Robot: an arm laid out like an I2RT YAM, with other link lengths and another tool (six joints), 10 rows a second.
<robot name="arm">
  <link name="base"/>
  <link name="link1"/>
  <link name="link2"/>
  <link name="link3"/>
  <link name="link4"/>
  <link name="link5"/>
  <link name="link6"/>
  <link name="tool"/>
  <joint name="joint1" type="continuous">
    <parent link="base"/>
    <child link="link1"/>
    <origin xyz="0 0 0.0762" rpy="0 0 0"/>
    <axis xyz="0 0 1"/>
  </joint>
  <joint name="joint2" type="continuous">
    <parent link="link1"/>
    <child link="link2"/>
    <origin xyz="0.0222 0.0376 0.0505" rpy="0 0 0"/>
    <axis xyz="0 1 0"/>
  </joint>
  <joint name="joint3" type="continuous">
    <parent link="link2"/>
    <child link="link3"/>
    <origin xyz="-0.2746 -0.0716 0" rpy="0 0 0"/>
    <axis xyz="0 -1 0"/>
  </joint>
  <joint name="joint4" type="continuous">
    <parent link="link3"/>
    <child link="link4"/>
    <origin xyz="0.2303 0.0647 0.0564" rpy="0 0 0"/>
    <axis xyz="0 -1 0"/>
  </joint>
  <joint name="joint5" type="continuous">
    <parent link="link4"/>
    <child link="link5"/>
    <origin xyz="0.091 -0.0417 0.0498" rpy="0 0 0"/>
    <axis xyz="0 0 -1"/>
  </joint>
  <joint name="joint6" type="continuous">
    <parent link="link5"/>
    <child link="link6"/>
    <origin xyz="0.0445 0 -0.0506" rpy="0 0 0"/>
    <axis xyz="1 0 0"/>
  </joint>
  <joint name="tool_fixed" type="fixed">
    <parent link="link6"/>
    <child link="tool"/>
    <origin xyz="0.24 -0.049 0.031" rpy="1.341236 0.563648 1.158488"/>
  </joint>
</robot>
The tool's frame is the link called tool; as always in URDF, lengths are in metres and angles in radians. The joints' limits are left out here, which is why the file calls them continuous.
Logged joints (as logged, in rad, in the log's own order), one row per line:
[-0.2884, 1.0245, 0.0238, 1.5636, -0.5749, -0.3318]
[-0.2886, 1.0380, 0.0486, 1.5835, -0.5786, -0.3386]
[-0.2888, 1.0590, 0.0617, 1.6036, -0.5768, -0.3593]
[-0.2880, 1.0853, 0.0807, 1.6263, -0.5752, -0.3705]
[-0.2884, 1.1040, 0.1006, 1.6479, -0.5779, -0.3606]
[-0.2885, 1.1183, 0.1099, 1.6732, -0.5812, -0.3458]
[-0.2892, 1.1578, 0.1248, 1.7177, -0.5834, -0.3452]
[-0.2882, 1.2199, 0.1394, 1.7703, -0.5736, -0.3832]
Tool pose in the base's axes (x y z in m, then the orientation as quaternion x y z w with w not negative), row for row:
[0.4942, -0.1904, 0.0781, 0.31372, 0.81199, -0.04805, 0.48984]
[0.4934, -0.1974, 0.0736, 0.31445, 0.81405, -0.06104, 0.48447]
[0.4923, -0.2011, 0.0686, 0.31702, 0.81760, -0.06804, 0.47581]
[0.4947, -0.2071, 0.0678, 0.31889, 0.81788, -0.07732, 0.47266]
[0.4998, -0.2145, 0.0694, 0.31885, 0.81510, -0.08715, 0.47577]
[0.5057, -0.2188, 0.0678, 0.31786, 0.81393, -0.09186, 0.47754]
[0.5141, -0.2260, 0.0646, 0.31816, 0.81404, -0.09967, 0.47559]
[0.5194, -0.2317, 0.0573, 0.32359, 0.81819, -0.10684, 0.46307]
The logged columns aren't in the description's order. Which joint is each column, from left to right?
Columns, left to right: joint1, joint3, joint5, joint2, joint6, joint4.
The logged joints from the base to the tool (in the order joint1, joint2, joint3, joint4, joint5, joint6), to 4 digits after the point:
[-0.2884, 1.5636, 1.0245, -0.3318, 0.0238, -0.5749]
[-0.2886, 1.5835, 1.0380, -0.3386, 0.0486, -0.5786]
[-0.2888, 1.6036, 1.0590, -0.3593, 0.0617, -0.5768]
[-0.2880, 1.6263, 1.0853, -0.3705, 0.0807, -0.5752]
[-0.2884, 1.6479, 1.1040, -0.3606, 0.1006, -0.5779]
[-0.2885, 1.6732, 1.1183, -0.3458, 0.1099, -0.5812]
[-0.2892, 1.7177, 1.1578, -0.3452, 0.1248, -0.5834]
[-0.2882, 1.7703, 1.2199, -0.3832, 0.1394, -0.5736]

